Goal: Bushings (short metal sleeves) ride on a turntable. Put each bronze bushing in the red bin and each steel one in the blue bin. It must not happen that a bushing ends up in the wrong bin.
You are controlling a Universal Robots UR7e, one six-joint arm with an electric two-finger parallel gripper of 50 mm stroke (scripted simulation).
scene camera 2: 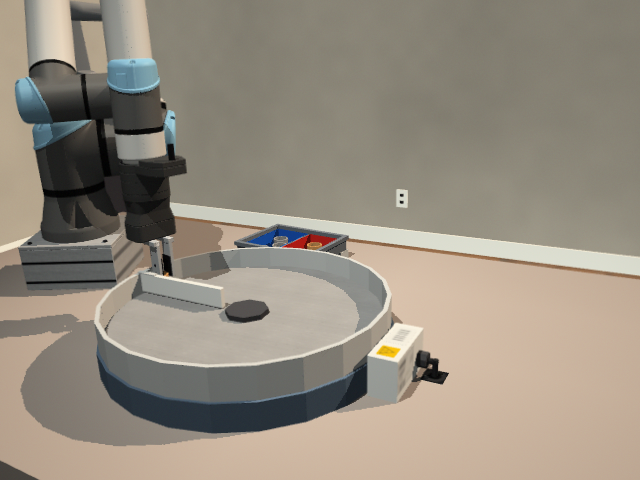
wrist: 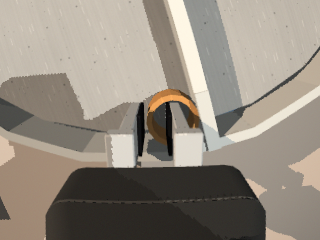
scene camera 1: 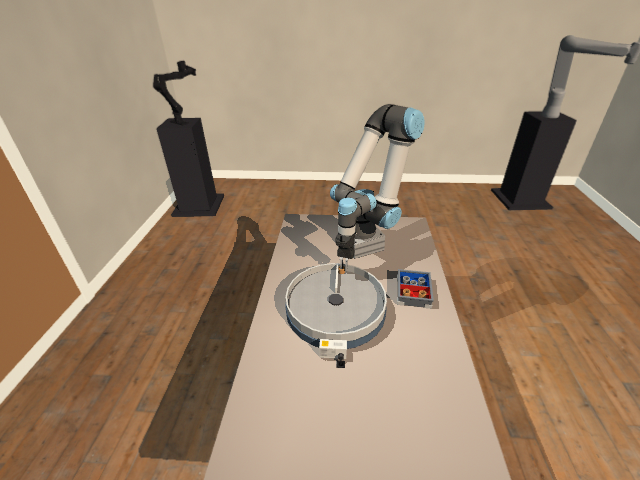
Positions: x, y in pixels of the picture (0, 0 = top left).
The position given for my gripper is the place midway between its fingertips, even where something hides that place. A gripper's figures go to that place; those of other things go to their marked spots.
My gripper (scene camera 2: 164, 276) is 0.99 m from the lens. A bin (scene camera 2: 298, 237) is 1.28 m from the lens. A turntable (scene camera 2: 271, 312) is 0.86 m from the lens. The marked spots on the bin and the turntable are 0.44 m apart.
